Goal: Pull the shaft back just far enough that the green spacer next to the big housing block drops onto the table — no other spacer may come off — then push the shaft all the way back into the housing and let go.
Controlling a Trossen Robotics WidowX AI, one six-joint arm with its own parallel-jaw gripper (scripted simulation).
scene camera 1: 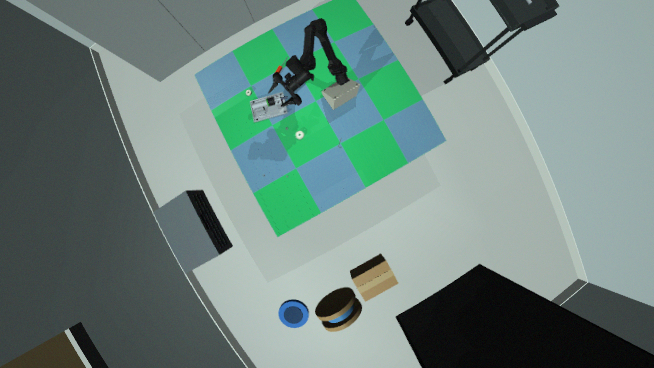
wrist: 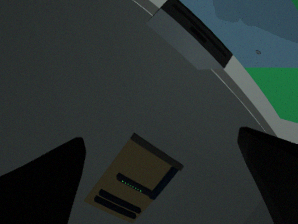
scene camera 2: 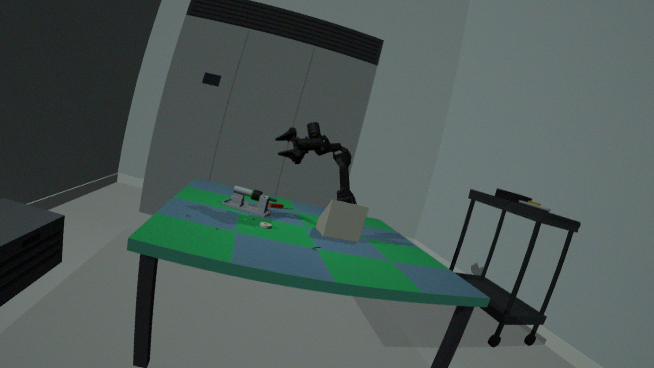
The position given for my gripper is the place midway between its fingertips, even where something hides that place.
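Note:
A housing block (scene camera 2: 236, 201) is visible to me; my gripper (wrist: 163, 141) holds nothing and is open.

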